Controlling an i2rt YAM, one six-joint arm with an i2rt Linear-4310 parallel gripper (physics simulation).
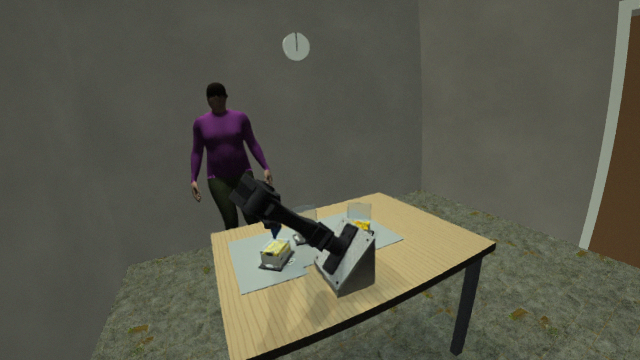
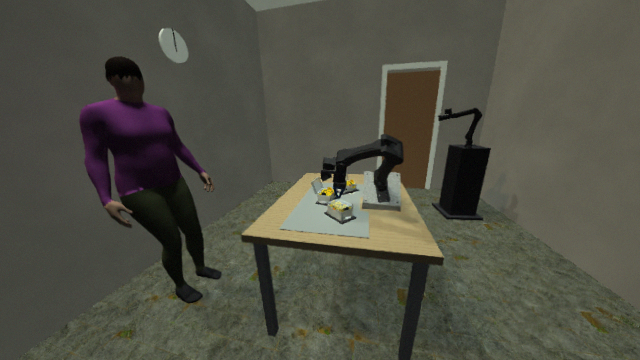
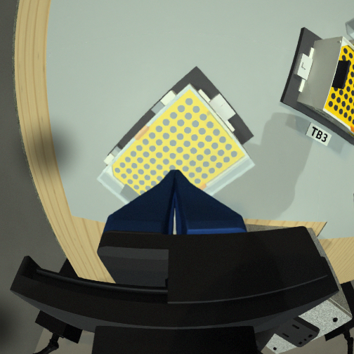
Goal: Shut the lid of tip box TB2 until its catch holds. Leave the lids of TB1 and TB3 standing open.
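The near tip box has its clear lid down over the yellow rack; its tag is hidden, and I cannot tell whether the catch holds. My gripper is shut and empty, pointing down at the lid; the fingertips look close above it, and contact is unclear. Tip box TB3 stands beside it with its clear lid standing open. A third tip box also has its lid upright.
The boxes stand on a grey mat on the wooden table. The arm's metal base is beside the mat. A person in purple stands near the table.
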